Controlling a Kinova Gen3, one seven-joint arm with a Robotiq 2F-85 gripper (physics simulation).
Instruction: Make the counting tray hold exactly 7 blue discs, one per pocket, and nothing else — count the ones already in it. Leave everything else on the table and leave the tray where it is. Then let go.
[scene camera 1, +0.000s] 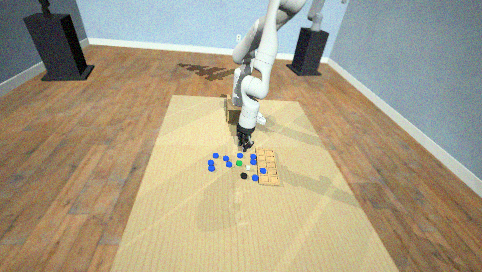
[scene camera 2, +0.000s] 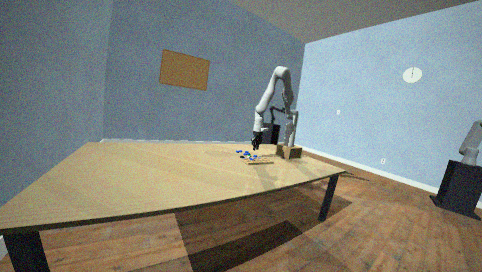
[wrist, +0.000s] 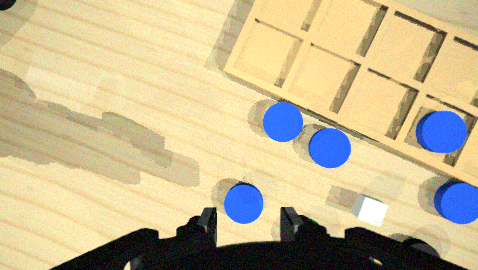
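The counting tray has one blue disc in a pocket of its near row; the other pockets seen in the wrist view are empty. My gripper is partly open and empty, above the table. In the wrist view a blue disc shows below and just ahead of the gap between the fingertips. Two blue discs lie close along the tray's near wall, and another blue disc lies farther along it. Several more blue discs lie left in scene camera 1.
A white cube, a green disc and a black disc lie among the blue discs. Another black object is partly visible at the wrist view's top left. The arm's base stands on a wooden block.
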